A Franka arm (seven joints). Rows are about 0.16 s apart.
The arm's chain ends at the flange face. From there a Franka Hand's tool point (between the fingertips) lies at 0.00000 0.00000 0.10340 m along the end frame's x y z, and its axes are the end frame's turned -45 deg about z.
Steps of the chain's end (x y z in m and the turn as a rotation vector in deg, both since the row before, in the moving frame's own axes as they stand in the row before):
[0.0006, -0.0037, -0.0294, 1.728, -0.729, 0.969]
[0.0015, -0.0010, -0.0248, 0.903, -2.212, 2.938]
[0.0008, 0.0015, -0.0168, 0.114, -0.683, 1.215]
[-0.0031, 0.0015, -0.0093, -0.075, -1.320, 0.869]
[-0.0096, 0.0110, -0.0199, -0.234, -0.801, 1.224]
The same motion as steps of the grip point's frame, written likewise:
[0.0043, -0.0053, -0.0295, 1.737, 0.706, 0.969]
[0.0002, -0.0037, -0.0249, 2.203, -0.926, 2.938]
[-0.0012, 0.0006, -0.0168, 0.564, -0.402, 1.215]
[-0.0050, -0.0027, -0.0093, 0.880, -0.986, 0.869]
[-0.0159, 0.0003, -0.0199, 0.401, -0.732, 1.224]

